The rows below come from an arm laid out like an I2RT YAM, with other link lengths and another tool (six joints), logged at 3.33 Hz.
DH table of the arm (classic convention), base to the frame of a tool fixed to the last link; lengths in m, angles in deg. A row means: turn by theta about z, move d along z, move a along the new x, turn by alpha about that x. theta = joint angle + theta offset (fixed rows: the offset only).
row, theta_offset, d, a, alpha
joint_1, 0, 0.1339, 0.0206, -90
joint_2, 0, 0, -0.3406, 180
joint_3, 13.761, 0, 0.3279, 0
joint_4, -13.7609, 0.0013, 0.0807, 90
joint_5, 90, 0.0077, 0, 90
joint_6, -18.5, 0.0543, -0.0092, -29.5
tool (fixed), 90, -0.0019, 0, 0
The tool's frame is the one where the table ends.
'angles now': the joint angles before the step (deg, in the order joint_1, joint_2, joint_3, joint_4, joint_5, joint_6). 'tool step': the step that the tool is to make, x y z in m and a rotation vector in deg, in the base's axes. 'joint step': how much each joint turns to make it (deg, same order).
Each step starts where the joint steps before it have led.
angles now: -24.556, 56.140, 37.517, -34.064, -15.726, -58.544
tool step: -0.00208, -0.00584, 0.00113, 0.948, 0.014, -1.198
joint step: -1.814, 0.219, 0.328, -0.523, -1.049, 0.022
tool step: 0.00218, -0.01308, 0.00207, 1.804, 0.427, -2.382
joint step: -2.993, 1.988, 1.378, -0.505, -1.486, 0.351
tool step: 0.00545, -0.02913, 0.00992, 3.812, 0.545, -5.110
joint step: -5.795, 4.480, 4.152, -1.771, -2.798, 1.178
